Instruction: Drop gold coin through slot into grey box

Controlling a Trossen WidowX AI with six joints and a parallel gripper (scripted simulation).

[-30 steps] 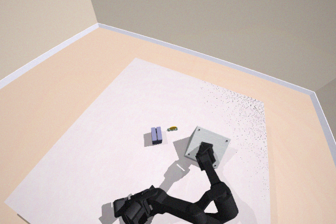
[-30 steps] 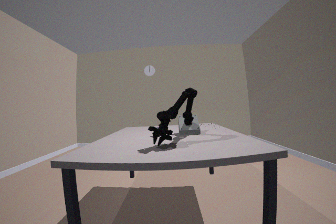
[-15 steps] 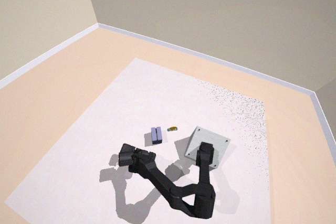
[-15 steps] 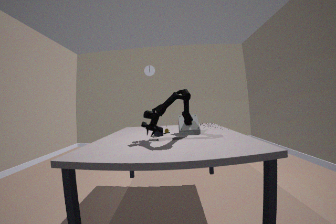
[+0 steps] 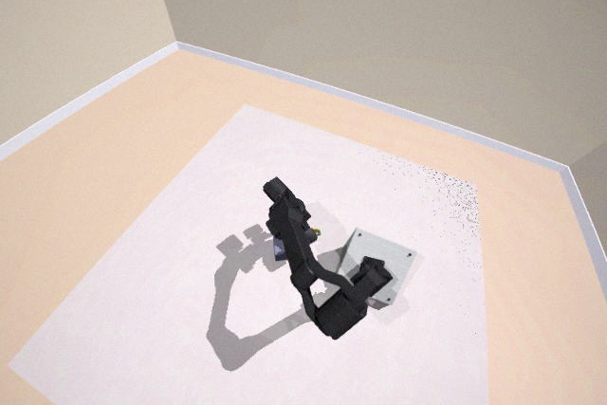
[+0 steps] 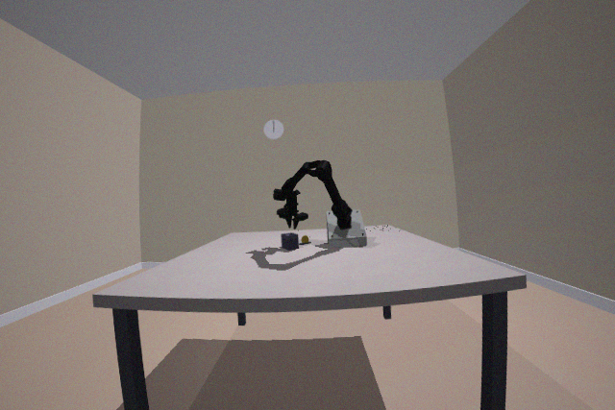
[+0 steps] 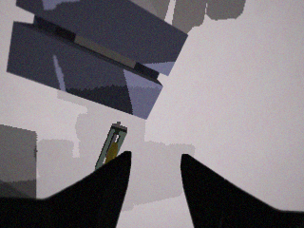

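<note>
The thin gold coin lies 70 mm behind my gripper tip, 20 mm to the right of it and 70 mm below it.
</note>
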